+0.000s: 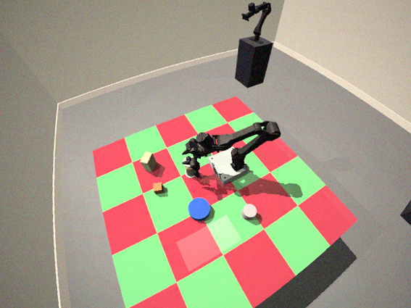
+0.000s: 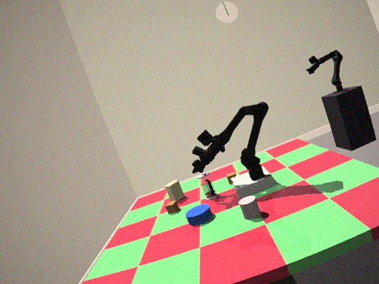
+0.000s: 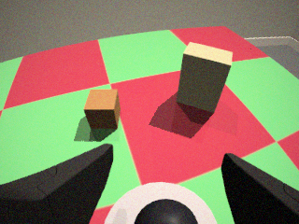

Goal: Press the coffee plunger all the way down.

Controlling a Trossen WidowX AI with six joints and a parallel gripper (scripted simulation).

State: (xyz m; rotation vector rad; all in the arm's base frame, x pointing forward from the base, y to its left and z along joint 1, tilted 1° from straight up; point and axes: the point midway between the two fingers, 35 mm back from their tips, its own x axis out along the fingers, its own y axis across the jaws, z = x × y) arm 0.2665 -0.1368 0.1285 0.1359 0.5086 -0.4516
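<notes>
Right now my gripper tip is 4 cm past the coffee press, 3 cm to the right of it and 9 cm above it. Also, from my gripper tip: grey cylinder 18 cm behind, 42 cm to the left, 13 cm below.
</notes>
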